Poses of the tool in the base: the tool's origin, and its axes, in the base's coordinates. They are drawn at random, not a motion.
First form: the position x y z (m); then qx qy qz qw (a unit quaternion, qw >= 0).
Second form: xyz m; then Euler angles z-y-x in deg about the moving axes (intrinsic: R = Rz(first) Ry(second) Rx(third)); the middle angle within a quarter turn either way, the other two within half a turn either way. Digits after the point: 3 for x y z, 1 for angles.
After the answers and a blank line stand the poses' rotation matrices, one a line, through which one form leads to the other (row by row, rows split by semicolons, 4 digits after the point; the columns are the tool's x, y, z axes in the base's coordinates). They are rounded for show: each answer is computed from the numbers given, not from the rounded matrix.
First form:
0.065, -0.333, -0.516, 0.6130, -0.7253, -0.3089, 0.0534
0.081, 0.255, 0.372, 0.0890, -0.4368, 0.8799, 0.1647
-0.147, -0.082, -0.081, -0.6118, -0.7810, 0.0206, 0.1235
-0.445, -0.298, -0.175, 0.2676, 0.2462, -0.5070, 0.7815
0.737, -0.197, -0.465, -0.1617, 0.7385, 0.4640, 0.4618
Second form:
0.065, -0.333, -0.516, -104.8, 17.5, 147.4
0.081, 0.255, 0.372, 167.2, -17.5, -50.8
-0.147, -0.082, -0.081, 102.9, -9.7, -169.3
-0.445, -0.298, -0.175, -61.1, 41.0, 12.9
0.737, -0.197, -0.465, 160.0, 56.3, 104.9

-0.2428 -0.8561 -0.4561; -0.9221 0.0577 0.3826; -0.3012 0.5135 -0.8035
-0.9299 -0.3676 0.0127; 0.2121 -0.5642 -0.7979; 0.3005 -0.7393 0.6026
-0.2208 0.9506 -0.2181; 0.9608 0.2505 0.1189; 0.1677 -0.1833 -0.9686
0.3647 0.9242 0.1135; -0.6607 0.3427 -0.6679; -0.6561 0.1686 0.7356
-0.5212 -0.6673 0.5320; 0.1897 0.5172 0.8346; -0.8321 0.5359 -0.1430

